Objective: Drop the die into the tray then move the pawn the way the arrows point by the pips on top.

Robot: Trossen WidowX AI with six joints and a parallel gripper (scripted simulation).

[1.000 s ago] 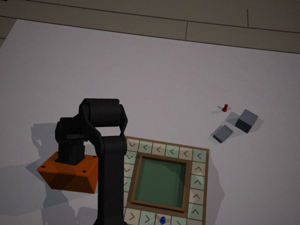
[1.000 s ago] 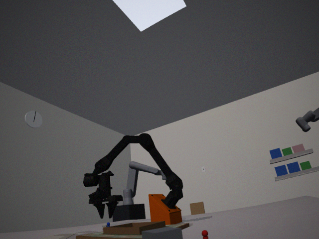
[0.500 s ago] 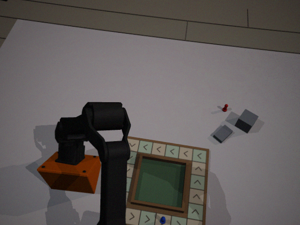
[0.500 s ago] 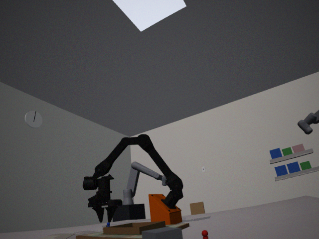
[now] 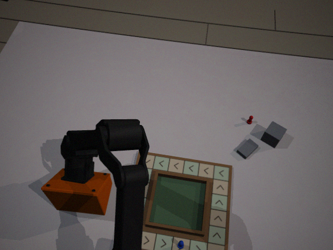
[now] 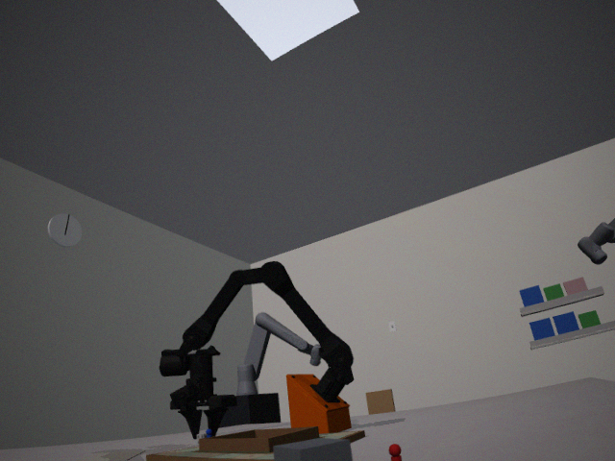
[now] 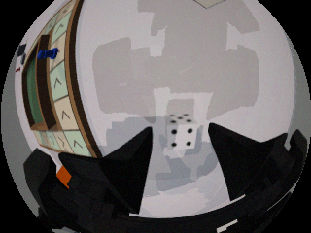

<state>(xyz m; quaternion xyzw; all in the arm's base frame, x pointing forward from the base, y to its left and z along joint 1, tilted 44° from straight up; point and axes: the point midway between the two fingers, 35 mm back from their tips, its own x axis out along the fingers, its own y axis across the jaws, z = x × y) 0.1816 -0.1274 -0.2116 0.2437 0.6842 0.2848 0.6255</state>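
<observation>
Now: the blue pawn 11 cm ahead of my gripper tip, 15 cm to the left of it and 2 cm above it. From my gripper tip the other things lie so: green dice tray 8 cm ahead, 26 cm to the left, 1 cm below; then beige card 22 cm ahead, 2 cm to the right, 1 cm below; then white die right at my gripper tip.
</observation>
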